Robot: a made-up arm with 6 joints.
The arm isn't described. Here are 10 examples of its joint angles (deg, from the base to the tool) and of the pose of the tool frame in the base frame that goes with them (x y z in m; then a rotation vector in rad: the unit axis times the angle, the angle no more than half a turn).
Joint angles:
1: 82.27 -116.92 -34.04 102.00 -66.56 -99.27
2: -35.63 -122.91 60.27 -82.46 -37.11 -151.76
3: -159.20 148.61 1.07 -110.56 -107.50 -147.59
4: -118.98 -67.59 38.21 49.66 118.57 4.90
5: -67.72 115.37 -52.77 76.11 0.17 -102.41
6: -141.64 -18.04 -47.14 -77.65 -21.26 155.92
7: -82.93 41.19 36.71 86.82 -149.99 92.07
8: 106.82 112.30 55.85 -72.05 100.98 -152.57
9: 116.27 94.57 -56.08 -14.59 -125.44 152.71
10: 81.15 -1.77 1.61 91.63 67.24 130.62
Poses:
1: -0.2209 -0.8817 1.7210 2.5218 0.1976 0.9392
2: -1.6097 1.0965 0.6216 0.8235 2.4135 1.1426
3: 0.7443 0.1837 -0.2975 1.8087 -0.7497 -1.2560
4: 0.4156 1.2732 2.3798 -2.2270 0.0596 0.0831
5: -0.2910 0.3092 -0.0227 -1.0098 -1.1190 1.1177
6: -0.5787 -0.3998 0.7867 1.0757 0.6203 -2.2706
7: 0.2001 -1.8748 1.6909 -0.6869 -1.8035 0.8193
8: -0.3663 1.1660 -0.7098 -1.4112 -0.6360 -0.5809
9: 0.3771 -0.1987 0.1984 0.5755 -1.2537 0.2196
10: 0.2031 1.1626 2.0601 -0.2800 -2.4779 0.4478
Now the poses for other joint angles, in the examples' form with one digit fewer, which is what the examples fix.
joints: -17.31 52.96 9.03 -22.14 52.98 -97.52
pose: 1.281 -0.670 0.327 2.952 -0.281 0.820
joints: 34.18 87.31 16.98 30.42 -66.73 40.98
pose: 1.287 0.547 -0.214 -1.412 2.037 -0.770
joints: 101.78 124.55 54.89 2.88 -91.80 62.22
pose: 0.049 1.172 -0.787 -2.634 1.389 -0.396
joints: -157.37 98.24 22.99 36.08 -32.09 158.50
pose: -1.308 -0.304 -0.413 0.558 2.098 -0.390
